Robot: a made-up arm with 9 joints. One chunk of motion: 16 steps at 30 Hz.
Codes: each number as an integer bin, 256 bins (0 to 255) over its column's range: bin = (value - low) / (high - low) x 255, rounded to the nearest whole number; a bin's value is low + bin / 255 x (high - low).
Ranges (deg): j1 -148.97..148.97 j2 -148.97..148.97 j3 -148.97..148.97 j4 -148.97..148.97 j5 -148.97..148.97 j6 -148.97..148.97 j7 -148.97..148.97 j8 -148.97..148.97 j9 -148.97..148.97
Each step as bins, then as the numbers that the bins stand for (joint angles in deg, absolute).
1 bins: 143 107 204 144 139 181 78 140 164
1 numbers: 18.11 -23.95 89.38 19.28 13.44 62.51 -57.84 14.60 42.65
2 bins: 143 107 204 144 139 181 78 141 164
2 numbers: 18.11 -23.95 89.38 19.28 13.44 62.51 -57.84 15.77 42.65
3 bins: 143 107 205 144 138 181 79 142 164
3 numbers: 18.11 -23.95 90.55 19.28 12.27 62.51 -56.67 16.94 42.65
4 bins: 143 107 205 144 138 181 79 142 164
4 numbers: 18.11 -23.95 90.55 19.28 12.27 62.51 -56.67 16.94 42.65
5 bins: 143 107 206 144 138 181 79 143 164
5 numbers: 18.11 -23.95 91.72 19.28 12.27 62.51 -56.67 18.11 42.65
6 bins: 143 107 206 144 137 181 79 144 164
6 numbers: 18.11 -23.95 91.72 19.28 11.10 62.51 -56.67 19.28 42.65
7 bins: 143 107 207 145 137 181 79 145 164
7 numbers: 18.11 -23.95 92.89 20.45 11.10 62.51 -56.67 20.45 42.65
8 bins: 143 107 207 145 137 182 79 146 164
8 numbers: 18.11 -23.95 92.89 20.45 11.10 63.68 -56.67 21.62 42.65
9 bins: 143 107 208 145 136 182 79 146 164
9 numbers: 18.11 -23.95 94.06 20.45 9.93 63.68 -56.67 21.62 42.65
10 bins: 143 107 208 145 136 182 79 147 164
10 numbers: 18.11 -23.95 94.06 20.45 9.93 63.68 -56.67 22.78 42.65
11 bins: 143 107 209 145 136 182 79 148 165
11 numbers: 18.11 -23.95 95.22 20.45 9.93 63.68 -56.67 23.95 43.81
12 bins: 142 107 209 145 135 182 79 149 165
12 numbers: 16.94 -23.95 95.22 20.45 8.76 63.68 -56.67 25.12 43.81
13 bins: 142 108 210 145 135 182 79 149 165
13 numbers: 16.94 -22.78 96.39 20.45 8.76 63.68 -56.67 25.12 43.81
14 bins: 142 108 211 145 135 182 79 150 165
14 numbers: 16.94 -22.78 97.56 20.45 8.76 63.68 -56.67 26.29 43.81
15 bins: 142 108 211 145 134 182 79 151 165
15 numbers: 16.94 -22.78 97.56 20.45 7.59 63.68 -56.67 27.46 43.81
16 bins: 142 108 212 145 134 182 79 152 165
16 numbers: 16.94 -22.78 98.73 20.45 7.59 63.68 -56.67 28.63 43.81
